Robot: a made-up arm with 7 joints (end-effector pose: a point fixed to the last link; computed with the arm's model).
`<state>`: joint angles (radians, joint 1 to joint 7).
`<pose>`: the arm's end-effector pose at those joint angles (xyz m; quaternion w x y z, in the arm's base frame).
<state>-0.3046 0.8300 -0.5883 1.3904 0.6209 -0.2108 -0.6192</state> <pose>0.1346 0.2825 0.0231 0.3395 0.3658 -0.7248 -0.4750</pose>
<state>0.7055 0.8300 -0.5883 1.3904 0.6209 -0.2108 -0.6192</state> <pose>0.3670 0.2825 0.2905 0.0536 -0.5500 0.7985 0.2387</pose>
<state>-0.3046 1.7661 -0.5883 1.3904 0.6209 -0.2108 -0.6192</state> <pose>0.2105 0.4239 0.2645 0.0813 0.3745 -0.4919 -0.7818</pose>
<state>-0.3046 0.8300 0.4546 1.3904 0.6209 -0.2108 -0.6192</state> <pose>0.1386 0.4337 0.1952 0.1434 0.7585 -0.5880 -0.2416</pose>
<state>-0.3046 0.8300 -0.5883 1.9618 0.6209 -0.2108 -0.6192</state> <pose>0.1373 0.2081 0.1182 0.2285 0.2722 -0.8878 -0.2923</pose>
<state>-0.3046 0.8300 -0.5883 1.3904 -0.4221 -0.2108 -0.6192</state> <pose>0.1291 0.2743 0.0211 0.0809 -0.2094 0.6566 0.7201</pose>
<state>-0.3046 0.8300 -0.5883 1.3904 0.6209 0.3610 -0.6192</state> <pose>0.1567 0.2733 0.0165 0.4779 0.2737 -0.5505 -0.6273</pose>
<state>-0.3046 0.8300 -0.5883 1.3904 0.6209 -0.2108 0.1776</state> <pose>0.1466 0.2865 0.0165 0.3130 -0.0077 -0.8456 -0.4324</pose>
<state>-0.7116 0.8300 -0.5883 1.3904 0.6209 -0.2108 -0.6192</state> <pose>-0.0118 0.2825 0.0015 0.4790 0.2622 -0.6412 -0.5392</pose>
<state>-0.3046 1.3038 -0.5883 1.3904 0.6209 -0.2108 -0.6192</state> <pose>0.1680 0.3843 0.1292 0.2147 0.3806 -0.6239 -0.6479</pose>
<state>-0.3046 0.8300 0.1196 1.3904 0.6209 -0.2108 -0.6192</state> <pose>0.1633 0.3900 0.1373 0.2134 0.6502 -0.6517 -0.3271</pose>
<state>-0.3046 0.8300 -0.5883 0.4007 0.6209 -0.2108 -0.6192</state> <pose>0.0311 0.4507 -0.0260 0.4626 0.4546 -0.3135 -0.6936</pose>
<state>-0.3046 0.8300 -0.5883 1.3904 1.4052 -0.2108 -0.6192</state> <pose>0.1337 0.2896 0.0202 0.6016 0.4207 -0.6481 -0.2026</pose>
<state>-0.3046 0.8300 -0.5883 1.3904 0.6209 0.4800 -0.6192</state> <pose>0.1606 0.2717 0.0135 0.5022 0.2515 -0.5081 -0.6530</pose>
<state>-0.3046 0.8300 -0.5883 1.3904 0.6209 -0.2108 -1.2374</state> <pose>0.1282 0.2734 0.0243 0.3233 0.6189 -0.5512 -0.4568</pose>
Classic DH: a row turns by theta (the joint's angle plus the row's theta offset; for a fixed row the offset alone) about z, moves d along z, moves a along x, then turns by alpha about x. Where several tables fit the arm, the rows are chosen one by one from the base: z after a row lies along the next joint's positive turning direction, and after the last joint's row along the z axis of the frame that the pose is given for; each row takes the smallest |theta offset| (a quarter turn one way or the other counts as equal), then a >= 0, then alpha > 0; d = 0 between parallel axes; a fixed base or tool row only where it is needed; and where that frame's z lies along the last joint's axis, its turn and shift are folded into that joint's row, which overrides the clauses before.
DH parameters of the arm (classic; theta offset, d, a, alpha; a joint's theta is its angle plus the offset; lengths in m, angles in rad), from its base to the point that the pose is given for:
base (fixed): 0 0.367 0.009 1.5708
joint 1: -1.5708 -0.103 0.024 -1.5708
joint 2: -1.5708 0.004 0.005 1.5708
joint 3: 1.5708 -0.307 0.007 1.5708
joint 4: 0 -0.055 0.027 -1.5708
joint 5: 0 -0.245 -0.019 -1.5708
joint 6: -1.5708 -0.007 0.011 1.5708
joint 7: -0.8467 -0.0584 -0.0081 -0.6152
tool (fixed): 0.1292 0.0286 0 0

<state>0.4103 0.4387 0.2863 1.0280 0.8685 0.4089 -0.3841</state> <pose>0.3251 0.3922 0.1471 0.4782 0.4920 -0.7274 0.0153</pose>
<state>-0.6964 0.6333 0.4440 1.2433 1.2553 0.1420 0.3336</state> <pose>0.0128 0.4514 0.0787 0.4976 0.3635 -0.7866 -0.0382</pose>
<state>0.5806 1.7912 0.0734 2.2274 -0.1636 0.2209 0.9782</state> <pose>0.1208 0.2039 0.5229 0.1820 -0.1520 0.2098 0.9486</pose>
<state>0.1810 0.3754 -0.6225 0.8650 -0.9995 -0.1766 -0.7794</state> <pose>0.2702 0.1843 -0.0349 0.2641 -0.2931 0.5468 0.7385</pose>
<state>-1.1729 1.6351 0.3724 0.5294 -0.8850 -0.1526 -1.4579</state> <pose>0.1338 0.5737 0.2938 0.4555 -0.1733 0.0048 0.8732</pose>
